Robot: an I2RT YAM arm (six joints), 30 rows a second.
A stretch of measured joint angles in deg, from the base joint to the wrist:
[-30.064 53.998 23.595 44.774 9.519 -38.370]
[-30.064 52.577 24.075 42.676 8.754 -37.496]
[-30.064 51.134 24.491 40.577 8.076 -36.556]
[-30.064 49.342 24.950 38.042 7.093 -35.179]
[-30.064 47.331 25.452 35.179 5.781 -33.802]
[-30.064 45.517 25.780 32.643 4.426 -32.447]
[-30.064 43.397 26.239 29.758 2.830 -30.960]
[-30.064 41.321 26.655 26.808 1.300 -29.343]
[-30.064 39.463 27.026 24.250 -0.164 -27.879]
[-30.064 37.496 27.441 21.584 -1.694 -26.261]
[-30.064 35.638 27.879 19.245 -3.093 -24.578]
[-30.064 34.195 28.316 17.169 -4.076 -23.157]
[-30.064 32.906 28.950 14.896 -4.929 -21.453]
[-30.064 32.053 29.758 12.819 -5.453 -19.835]
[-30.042 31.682 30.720 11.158 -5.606 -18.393]
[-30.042 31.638 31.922 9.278 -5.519 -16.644]
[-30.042 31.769 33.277 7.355 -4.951 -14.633]
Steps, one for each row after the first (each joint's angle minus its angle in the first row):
[0.000 -1.421 0.480 -2.098 -0.765 0.874]
[0.000 -2.864 0.896 -4.197 -1.443 1.814]
[0.000 -4.656 1.355 -6.732 -2.426 3.191]
[0.000 -6.667 1.857 -9.595 -3.738 4.568]
[0.000 -8.481 2.185 -12.131 -5.093 5.923]
[0.000 -10.601 2.644 -15.016 -6.689 7.410]
[0.000 -12.677 3.060 -17.966 -8.219 9.027]
[0.000 -14.535 3.431 -20.524 -9.683 10.491]
[0.000 -16.502 3.846 -23.190 -11.213 12.109]
[0.000 -18.360 4.284 -25.529 -12.612 13.792]
[0.000 -19.803 4.721 -27.605 -13.595 15.213]
[0.000 -21.092 5.355 -29.878 -14.448 16.917]
[0.000 -21.945 6.163 -31.955 -14.972 18.535]
[0.022 -22.316 7.125 -33.616 -15.125 19.977]
[0.022 -22.360 8.327 -35.496 -15.038 21.726]
[0.022 -22.229 9.682 -37.419 -14.470 23.737]

